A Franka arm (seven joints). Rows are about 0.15 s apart.
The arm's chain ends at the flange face. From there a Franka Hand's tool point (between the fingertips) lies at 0.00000 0.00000 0.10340 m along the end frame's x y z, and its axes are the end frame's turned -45 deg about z.
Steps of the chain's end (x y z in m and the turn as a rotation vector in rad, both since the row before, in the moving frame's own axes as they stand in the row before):
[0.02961, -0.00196, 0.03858, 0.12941, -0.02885, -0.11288]
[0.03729, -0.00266, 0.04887, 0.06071, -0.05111, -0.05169]
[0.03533, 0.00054, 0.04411, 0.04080, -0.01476, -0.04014]
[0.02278, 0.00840, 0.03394, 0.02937, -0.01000, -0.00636]
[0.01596, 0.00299, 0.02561, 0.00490, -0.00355, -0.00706]
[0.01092, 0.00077, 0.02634, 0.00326, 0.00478, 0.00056]
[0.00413, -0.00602, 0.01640, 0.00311, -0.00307, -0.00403]
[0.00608, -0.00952, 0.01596, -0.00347, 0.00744, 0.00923]
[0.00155, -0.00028, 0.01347, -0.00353, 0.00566, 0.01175]
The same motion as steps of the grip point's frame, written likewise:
[0.02899, 0.00762, 0.03767, 0.11191, 0.07111, -0.11288]
[0.02874, 0.01631, 0.04854, 0.07907, 0.00679, -0.05169]
[0.02642, 0.02127, 0.04401, 0.03929, 0.01841, -0.04014]
[0.01158, 0.01917, 0.03389, 0.02784, 0.01370, -0.00636]
[0.00927, 0.01278, 0.02561, 0.00598, 0.00095, -0.00706]
[0.00776, 0.00838, 0.02634, -0.00107, 0.00569, 0.00056]
[0.00718, -0.00179, 0.01640, 0.00437, 0.00003, -0.00403]
[0.01132, -0.00163, 0.01596, -0.00771, 0.00281, 0.00923]
[0.00145, 0.00157, 0.01347, -0.00650, 0.00151, 0.01175]

